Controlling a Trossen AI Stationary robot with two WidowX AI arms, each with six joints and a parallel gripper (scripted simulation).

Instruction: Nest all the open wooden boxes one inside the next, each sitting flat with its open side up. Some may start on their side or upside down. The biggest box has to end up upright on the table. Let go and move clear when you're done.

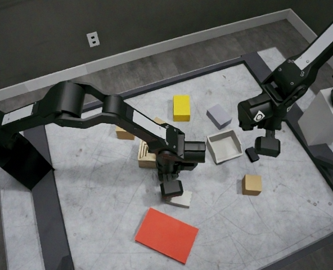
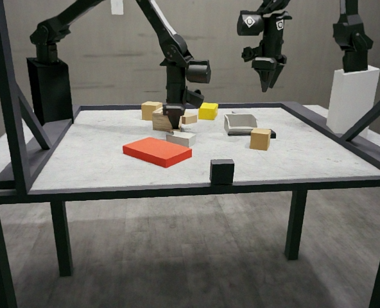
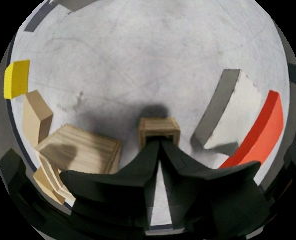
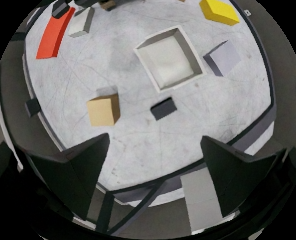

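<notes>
My left gripper is now 70 mm past the white block, 30 mm to the left of it and 40 mm above it. Round my left hand: red slab: 180 mm behind, 30 mm to the left, 40 mm below; tan block: 180 mm ahead, 10 mm to the right, 40 mm below; white tray: 70 mm ahead, 210 mm to the right, 20 mm below.
Right now the white tray is 50 mm ahead of my right hand, 70 mm to the left of it and 160 mm below it. From my right hand the other things lie so: black block 20 mm ahead, 20 mm to the right, 180 mm below; then grey block 180 mm ahead, 60 mm to the left, 170 mm below; then white block 100 mm behind, 250 mm to the left, 170 mm below.
</notes>
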